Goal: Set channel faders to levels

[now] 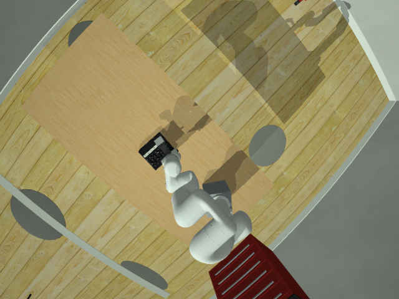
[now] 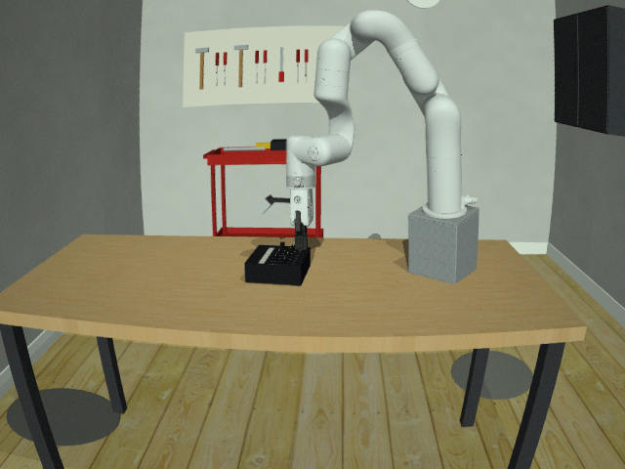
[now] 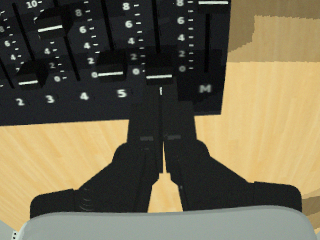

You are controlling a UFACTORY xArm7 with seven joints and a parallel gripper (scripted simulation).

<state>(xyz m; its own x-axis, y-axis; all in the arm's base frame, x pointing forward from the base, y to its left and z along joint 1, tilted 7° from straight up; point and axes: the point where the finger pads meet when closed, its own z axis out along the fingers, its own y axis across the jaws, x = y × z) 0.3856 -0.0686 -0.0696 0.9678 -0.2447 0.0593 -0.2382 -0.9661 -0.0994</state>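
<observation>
My gripper is now 30 mm short of the channel 5 cap, 20 mm to the right of it and 10 mm above it. From my hand the other things lie so: master cap 50 mm ahead, 40 mm to the right, 10 mm below; channel 6 fader cap 20 mm ahead, 10 mm below.
</observation>
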